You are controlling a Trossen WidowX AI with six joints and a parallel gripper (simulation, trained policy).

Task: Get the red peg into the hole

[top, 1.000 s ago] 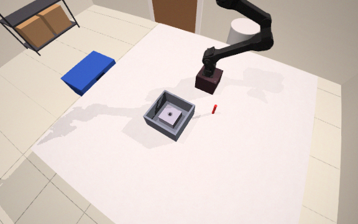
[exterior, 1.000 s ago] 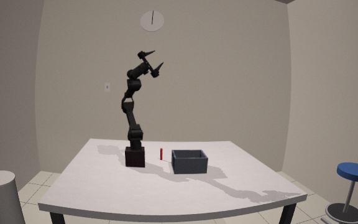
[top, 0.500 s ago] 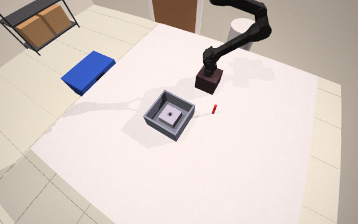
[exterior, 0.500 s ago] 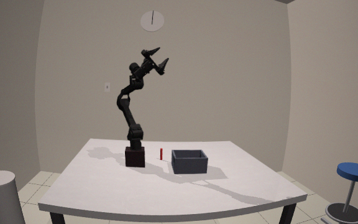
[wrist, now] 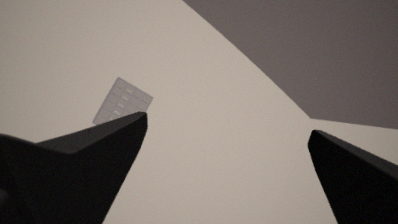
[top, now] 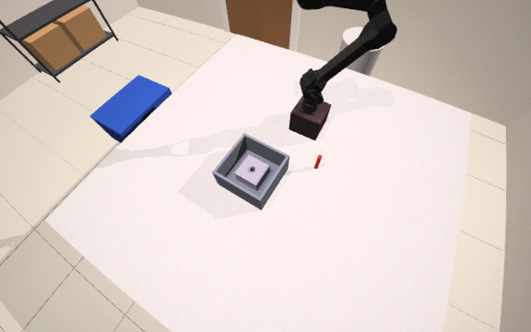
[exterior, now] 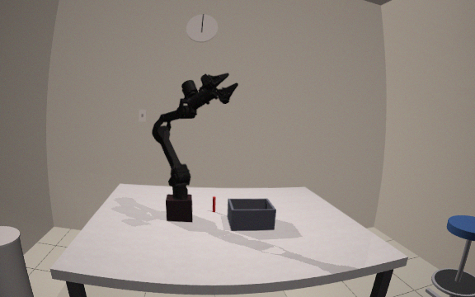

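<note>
Right now my gripper tip is 10 mm short of the red peg, 280 mm to the right of it and 590 mm above it. Round my gripper tip: light grey plate 120 mm ahead, 70 mm to the left, 590 mm below; grey box 120 mm ahead, 70 mm to the left, 610 mm below.
</note>
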